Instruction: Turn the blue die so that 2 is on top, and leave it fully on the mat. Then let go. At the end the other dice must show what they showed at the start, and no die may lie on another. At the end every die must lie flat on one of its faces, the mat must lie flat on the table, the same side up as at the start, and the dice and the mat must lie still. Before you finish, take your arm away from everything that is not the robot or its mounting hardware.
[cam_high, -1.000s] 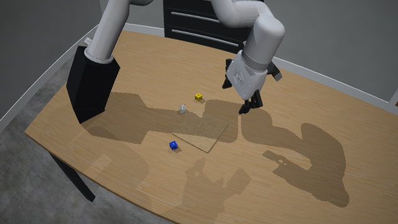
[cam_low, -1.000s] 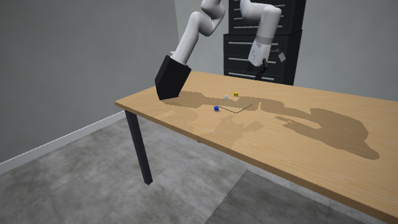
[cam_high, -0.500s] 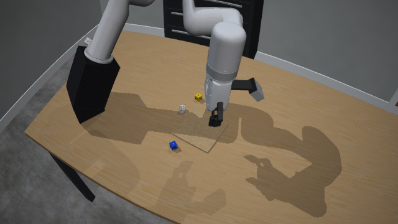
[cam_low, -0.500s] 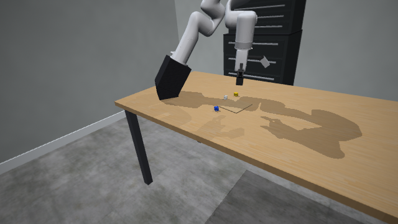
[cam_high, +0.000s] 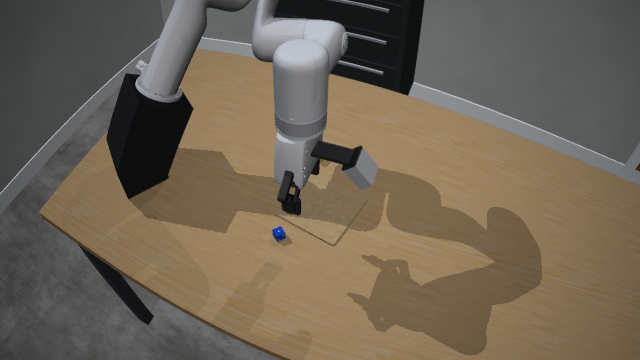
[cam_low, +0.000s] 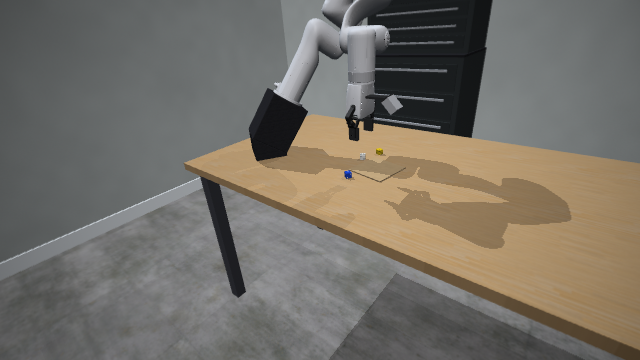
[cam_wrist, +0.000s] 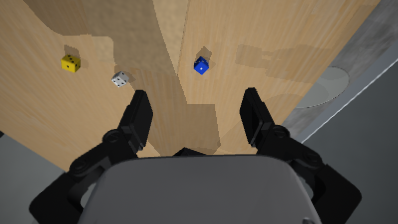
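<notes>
My gripper is now 5 cm past the blue die, 1 cm to the left of it and 15 cm above it. From my hand the other things lie so: white die (9 cm behind, 14 cm to the left, 15 cm below); yellow die (7 cm behind, 22 cm to the left, 15 cm below); mat (9 cm to the left, 16 cm below).
</notes>
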